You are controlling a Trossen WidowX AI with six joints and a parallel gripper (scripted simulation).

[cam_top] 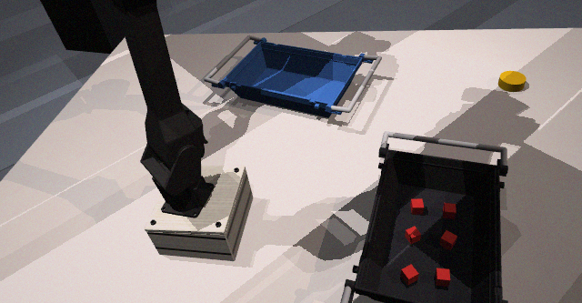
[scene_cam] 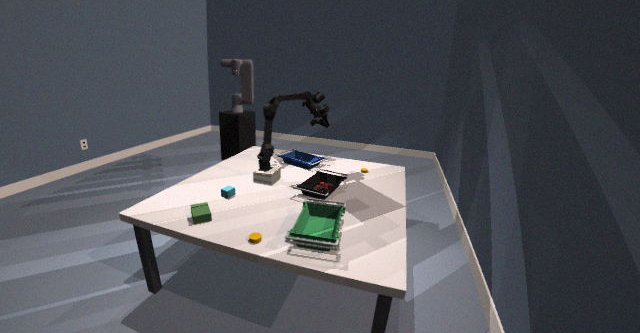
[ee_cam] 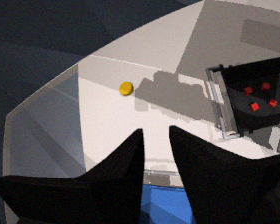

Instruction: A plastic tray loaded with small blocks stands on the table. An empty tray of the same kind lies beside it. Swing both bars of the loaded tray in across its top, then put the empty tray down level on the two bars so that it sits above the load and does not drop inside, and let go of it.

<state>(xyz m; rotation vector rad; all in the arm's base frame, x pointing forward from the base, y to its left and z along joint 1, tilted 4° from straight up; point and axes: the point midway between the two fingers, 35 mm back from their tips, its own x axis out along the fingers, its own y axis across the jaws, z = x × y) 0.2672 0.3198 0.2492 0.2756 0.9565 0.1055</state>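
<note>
Now: the red block 330 mm to the right of my gripper tip, 310 mm below it and 70 mm ahead of it. Also, from my gripper tip: blue tray (280 mm below, 230 mm behind, 70 mm to the left); then green block (830 mm to the right, 300 mm below, 270 mm behind); then cyan block (600 mm to the right, 310 mm behind, 300 mm below).
</note>
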